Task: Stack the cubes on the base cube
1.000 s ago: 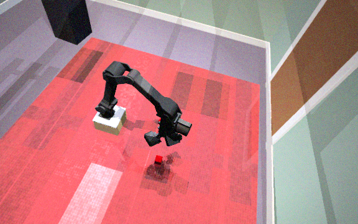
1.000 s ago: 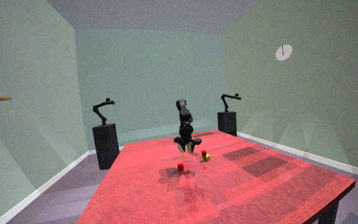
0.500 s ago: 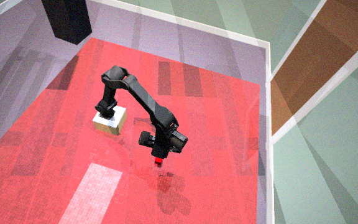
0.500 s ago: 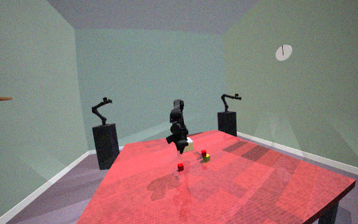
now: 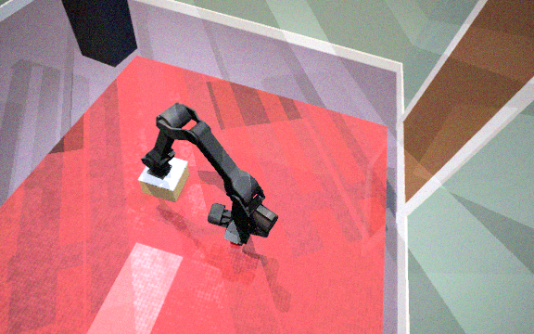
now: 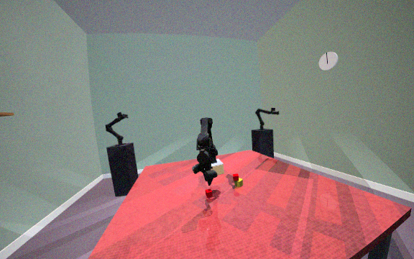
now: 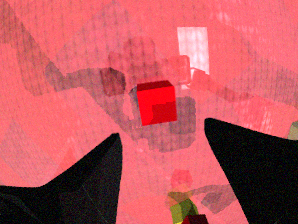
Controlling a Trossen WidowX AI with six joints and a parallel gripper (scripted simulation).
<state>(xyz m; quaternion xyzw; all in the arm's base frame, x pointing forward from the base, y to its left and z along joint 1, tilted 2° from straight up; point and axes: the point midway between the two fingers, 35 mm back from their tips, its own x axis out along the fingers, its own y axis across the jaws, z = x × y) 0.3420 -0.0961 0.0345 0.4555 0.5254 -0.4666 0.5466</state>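
My gripper tip is 210 mm to the right of the yellow base cube, 60 mm past it and 60 mm above it.
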